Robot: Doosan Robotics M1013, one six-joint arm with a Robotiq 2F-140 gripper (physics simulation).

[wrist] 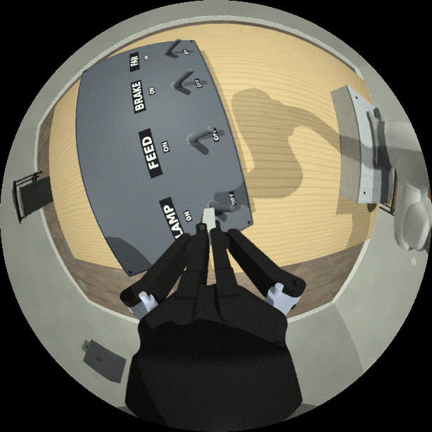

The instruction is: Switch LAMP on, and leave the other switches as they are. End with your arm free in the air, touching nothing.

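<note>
The dark grey switch panel (110, 150) lies on the table with four labelled levers. The LAMP lever (225, 207) is nearest my gripper and leans toward its OFF mark; its base is partly hidden by the fingertips. The FEED lever (202, 135), the BRAKE lever (183, 80) and the FAN lever (173, 49) also lean toward OFF. My gripper (209, 215) is shut and empty, its pale tips right beside the LAMP lever's base, on the side of the LAMP label (172, 219). Whether the tips touch the lever or the panel I cannot tell.
A grey box-like block (351, 145) stands at the right of the wooden table (280, 55), beside a pale robot arm (412, 195). The arm's shadow falls on the table. A dark framed object (32, 196) is beyond the left edge, and a grey box (104, 360) is at lower left.
</note>
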